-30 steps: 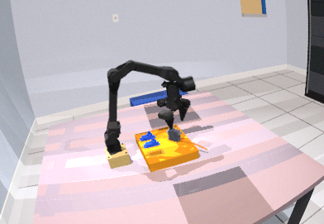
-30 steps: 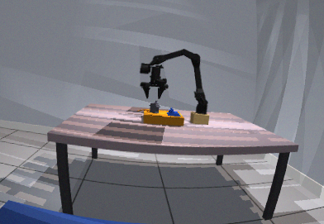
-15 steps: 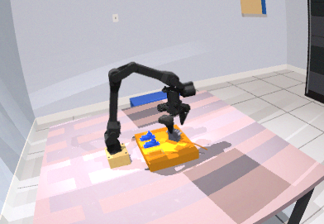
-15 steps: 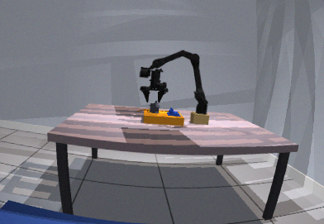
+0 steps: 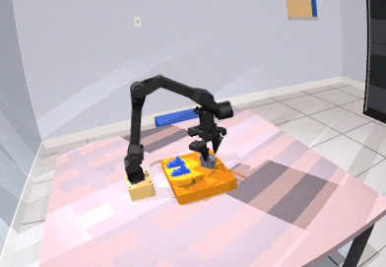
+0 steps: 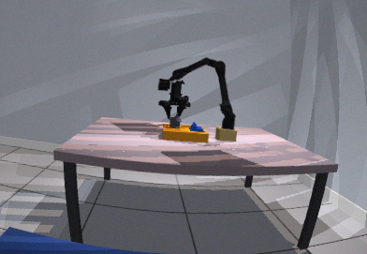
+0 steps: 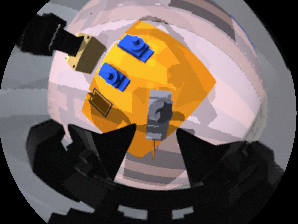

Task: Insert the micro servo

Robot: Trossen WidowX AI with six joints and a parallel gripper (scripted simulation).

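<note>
The orange robot deck lies 70 mm below my gripper tip, 20 mm to the left of it and 20 mm behind it.
</note>
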